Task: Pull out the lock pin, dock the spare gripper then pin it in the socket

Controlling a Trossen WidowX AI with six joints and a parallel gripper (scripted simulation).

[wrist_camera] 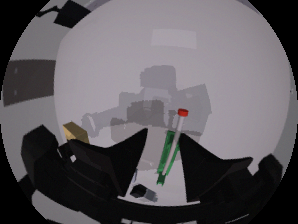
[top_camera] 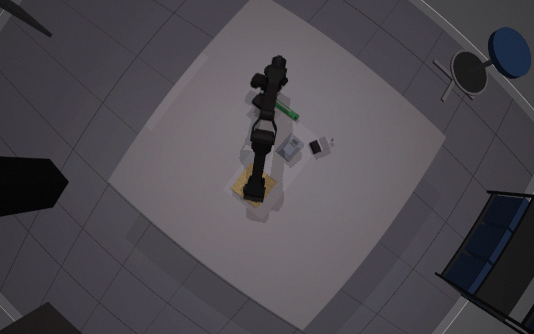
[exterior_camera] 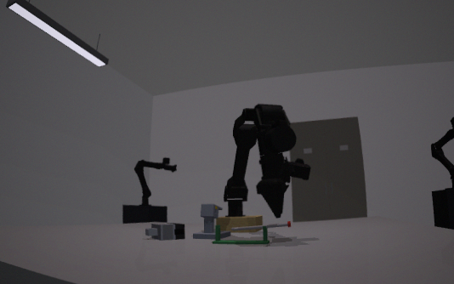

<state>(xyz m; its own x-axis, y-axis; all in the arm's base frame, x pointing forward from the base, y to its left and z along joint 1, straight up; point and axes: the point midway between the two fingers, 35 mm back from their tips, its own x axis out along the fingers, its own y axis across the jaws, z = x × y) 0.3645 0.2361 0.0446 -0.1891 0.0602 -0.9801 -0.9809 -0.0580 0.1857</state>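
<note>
Now: gripper tip 3 cm short of the green rack, 9 cm to the left of it and 4 cm above it. The rest, counted from my gripper tip: spare gripper: 1 cm ahead, 33 cm to the right, 5 cm below; grey mount: 9 cm behind, 22 cm to the right, 2 cm below.
</note>
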